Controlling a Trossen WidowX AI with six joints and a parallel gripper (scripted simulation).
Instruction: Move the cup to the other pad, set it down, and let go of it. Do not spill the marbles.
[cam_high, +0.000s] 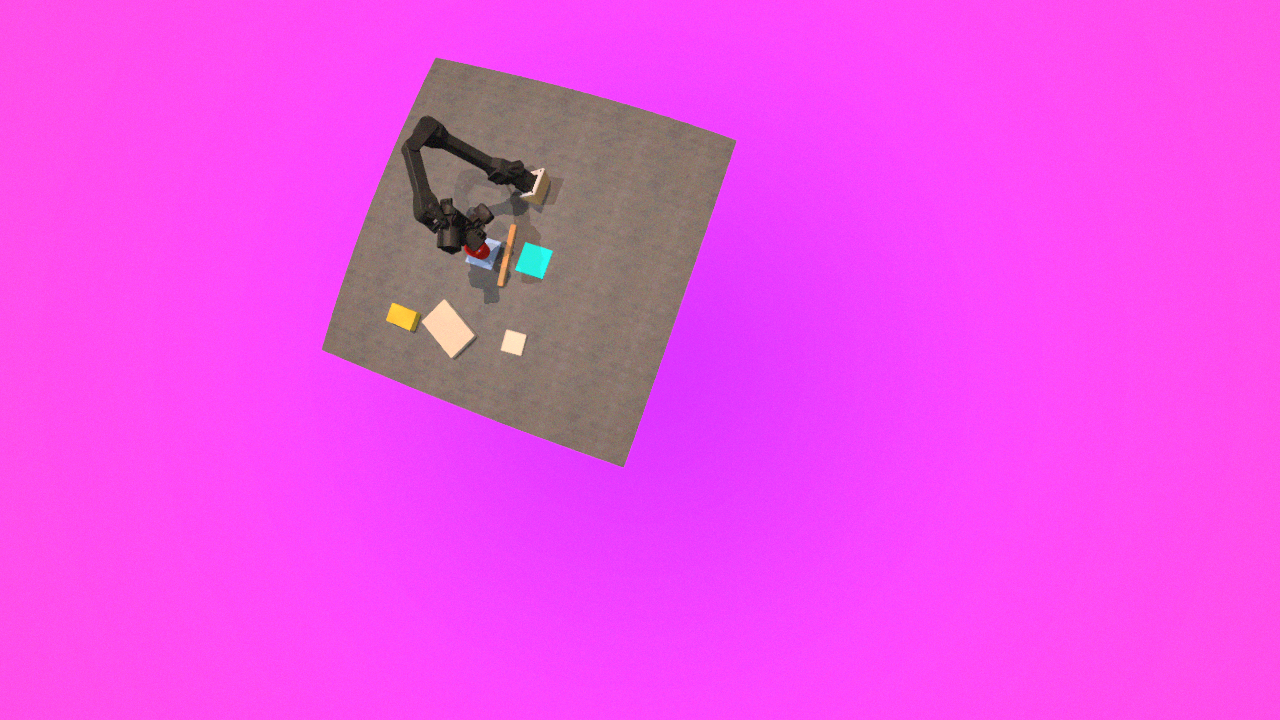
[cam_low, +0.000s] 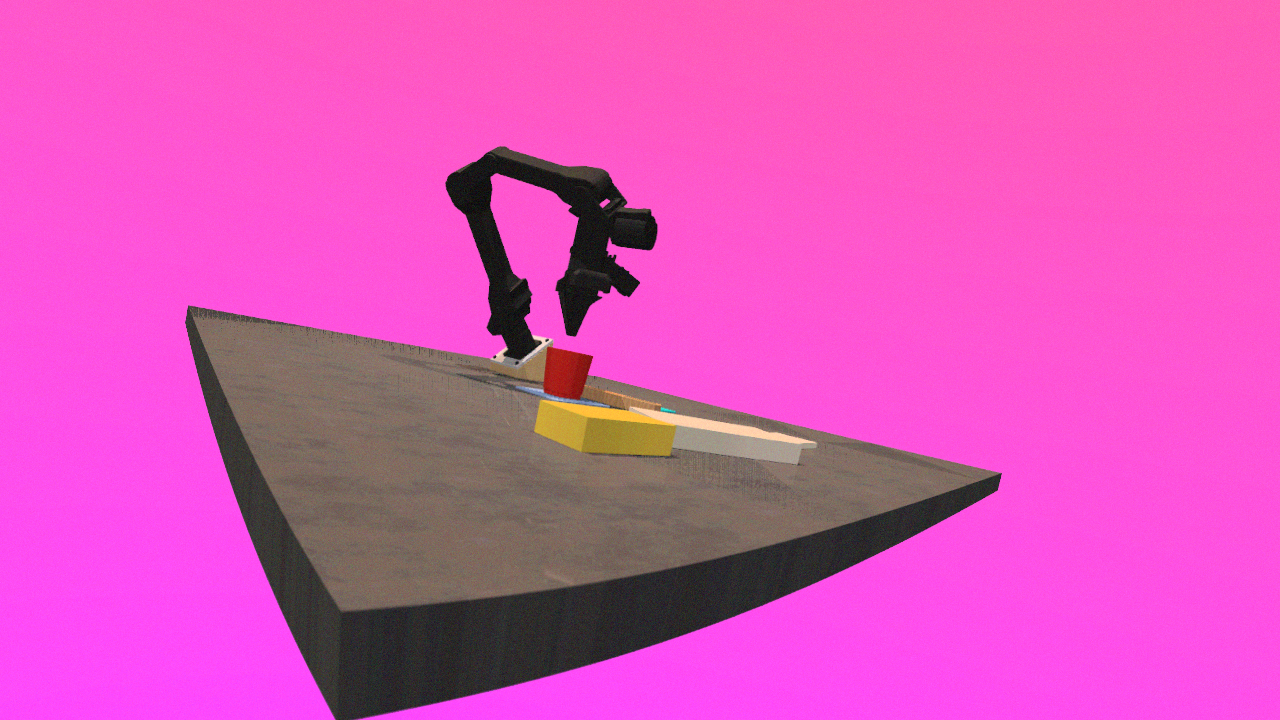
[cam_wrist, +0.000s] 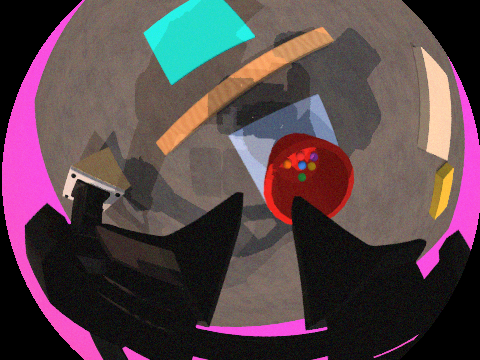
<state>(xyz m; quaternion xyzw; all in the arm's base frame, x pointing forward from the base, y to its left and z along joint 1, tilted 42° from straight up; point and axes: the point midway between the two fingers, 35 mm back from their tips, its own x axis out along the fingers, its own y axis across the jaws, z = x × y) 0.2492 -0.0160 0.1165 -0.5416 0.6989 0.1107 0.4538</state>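
Right now the red cup is 60 mm below my gripper tip, 30 mm ahead of it and 20 mm to the right of it. From my gripper tip the other things lie so: green marble (80 mm below, 40 mm to the right, 30 mm ahead); then cyan pad (180 mm to the left, 110 mm below); then orange bar (100 mm below, 80 mm to the left, 20 mm ahead).
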